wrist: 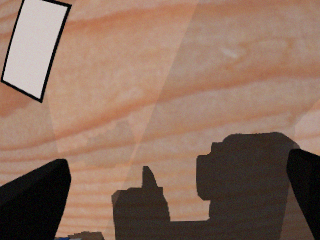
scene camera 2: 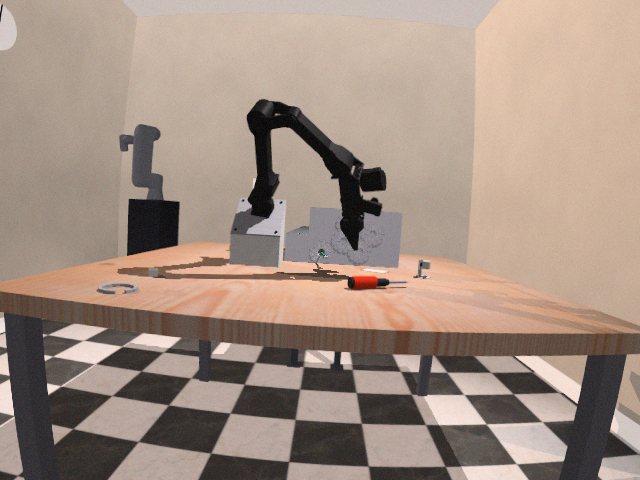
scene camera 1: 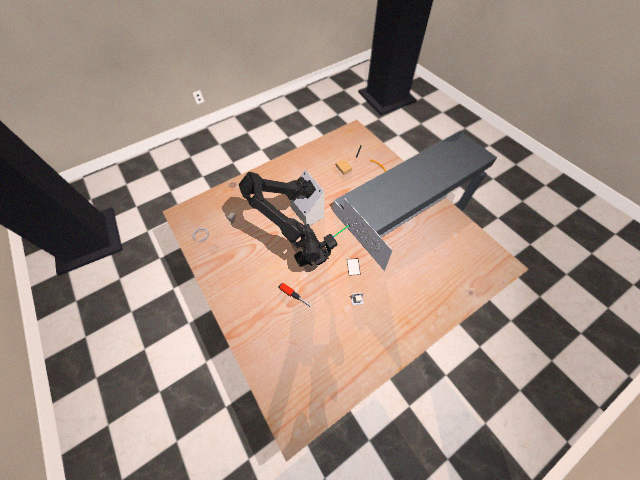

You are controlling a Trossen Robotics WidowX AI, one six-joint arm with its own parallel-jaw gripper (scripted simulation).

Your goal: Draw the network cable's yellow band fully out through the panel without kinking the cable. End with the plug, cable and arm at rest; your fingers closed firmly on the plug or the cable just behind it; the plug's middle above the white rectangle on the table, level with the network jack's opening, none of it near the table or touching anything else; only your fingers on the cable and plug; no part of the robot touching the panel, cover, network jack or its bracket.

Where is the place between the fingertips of the gripper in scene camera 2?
At 356, 246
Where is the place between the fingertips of the gripper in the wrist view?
At 180, 167
